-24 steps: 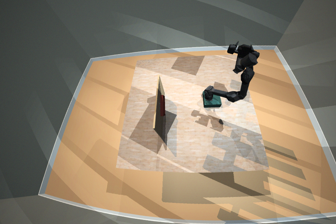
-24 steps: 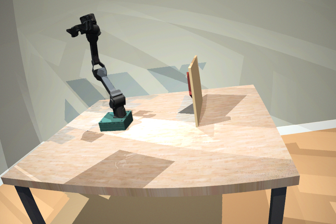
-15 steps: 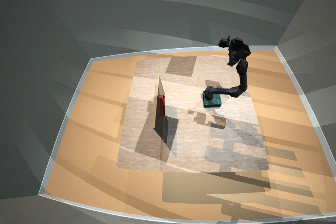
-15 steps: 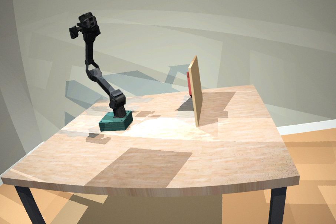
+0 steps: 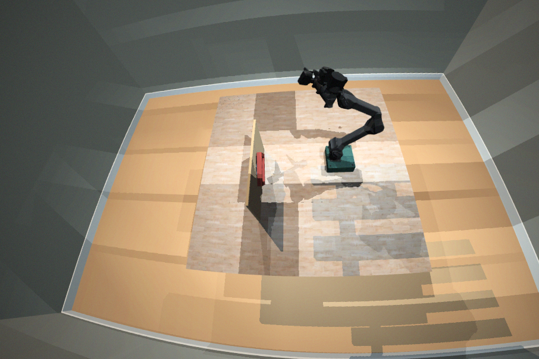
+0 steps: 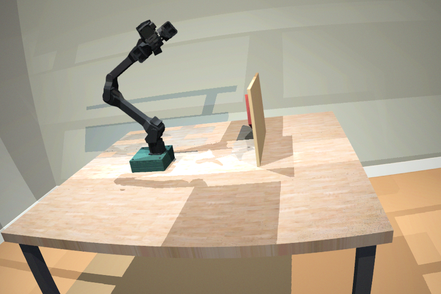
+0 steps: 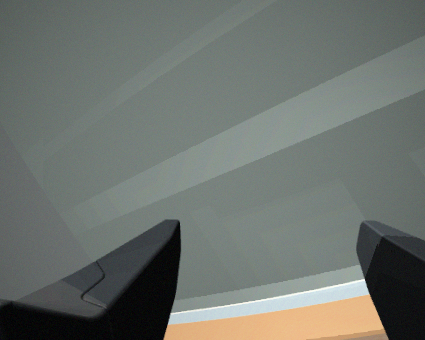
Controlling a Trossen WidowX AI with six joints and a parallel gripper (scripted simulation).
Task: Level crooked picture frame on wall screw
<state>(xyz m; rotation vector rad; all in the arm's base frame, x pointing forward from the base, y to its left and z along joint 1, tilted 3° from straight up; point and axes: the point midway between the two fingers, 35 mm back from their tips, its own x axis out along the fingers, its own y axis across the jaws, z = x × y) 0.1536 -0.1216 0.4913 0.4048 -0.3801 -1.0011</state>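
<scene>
Now: the picture frame 24 cm ahead of my gripper tip, 35 cm to the left of it and 38 cm below it. Also, from my gripper tip: wall panel (25 cm ahead, 36 cm to the left, 39 cm below).
</scene>
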